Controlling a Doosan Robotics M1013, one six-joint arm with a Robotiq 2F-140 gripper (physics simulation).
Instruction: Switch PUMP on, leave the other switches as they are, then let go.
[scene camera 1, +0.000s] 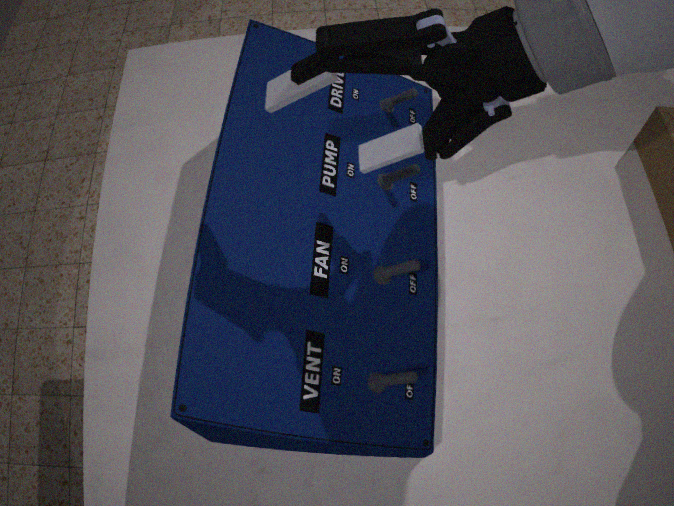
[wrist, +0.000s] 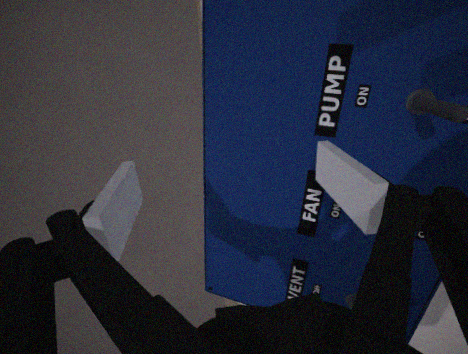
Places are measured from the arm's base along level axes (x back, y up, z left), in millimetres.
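Pixels of known places: gripper, fingertip midpoint: (scene camera 1: 318, 130) (wrist: 229, 170).
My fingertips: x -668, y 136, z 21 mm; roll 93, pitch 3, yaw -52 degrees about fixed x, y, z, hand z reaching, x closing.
Note:
For each thing: its top centre in the pictures, then the offset to it from my fingertips. Level surfaces: height alone.
- PUMP lever at its top centre: (wrist: 433, 110) (scene camera 1: 403, 165) dx +94, dy -114, dz -38 mm
- DRIVE lever at its top centre: (scene camera 1: 402, 88) dx +104, dy -114, dz -157 mm
- FAN lever at its top centre: (scene camera 1: 402, 261) dx +83, dy -114, dz +82 mm
- VENT lever at its top centre: (scene camera 1: 398, 375) dx +72, dy -114, dz +201 mm
- DRIVE label at its top centre: (scene camera 1: 337, 84) dx +22, dy -116, dz -165 mm
- pale table at its surface level: dy -244 mm
The blue switch panel (scene camera 1: 261, 196) (wrist: 255, 100) lies on the table. The PUMP lever (scene camera 1: 400, 175) (wrist: 440, 107) leans to its OFF side. The DRIVE lever (scene camera 1: 400, 100), the FAN lever (scene camera 1: 398, 271) and the VENT lever (scene camera 1: 393, 379) also lean to OFF. My gripper (scene camera 1: 315, 126) (wrist: 229, 170) is open and empty, above the DRIVE and PUMP end of the panel. In the scene view one pale pad appears just beside the PUMP lever, and the other covers part of the panel near the DRIVE label (scene camera 1: 337, 92). I cannot tell the pads' height above the panel.
The pale table (scene camera 1: 517, 326) surrounds the panel, with tiled floor (scene camera 1: 48, 217) beyond its left edge. A brown object (scene camera 1: 659, 157) shows at the right edge of the scene view. Shadows of the arm fall across the panel and table.

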